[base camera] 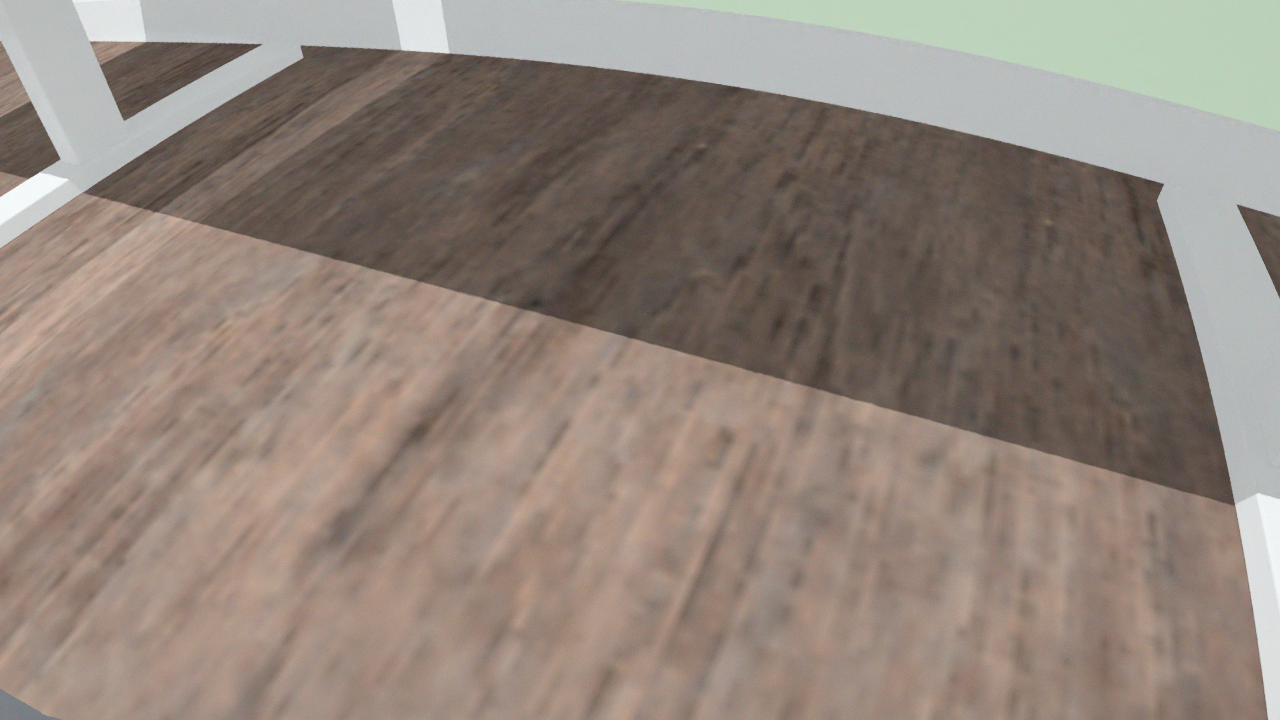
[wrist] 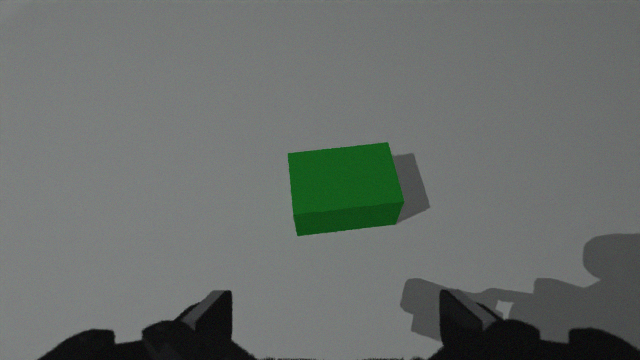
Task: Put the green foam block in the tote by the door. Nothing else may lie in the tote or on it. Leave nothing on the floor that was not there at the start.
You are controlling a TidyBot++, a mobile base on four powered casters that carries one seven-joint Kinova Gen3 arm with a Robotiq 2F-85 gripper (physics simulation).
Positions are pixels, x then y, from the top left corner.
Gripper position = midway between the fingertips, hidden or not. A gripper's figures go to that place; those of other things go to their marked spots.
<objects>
The gripper (wrist: 335, 313) is 16 cm from the lens. A green foam block (wrist: 338, 189): 30 cm from the lens. A table (wrist: 151, 151) is 42 cm from the lens. The marked spots on the table and the green foam block are 21 cm apart.
</objects>
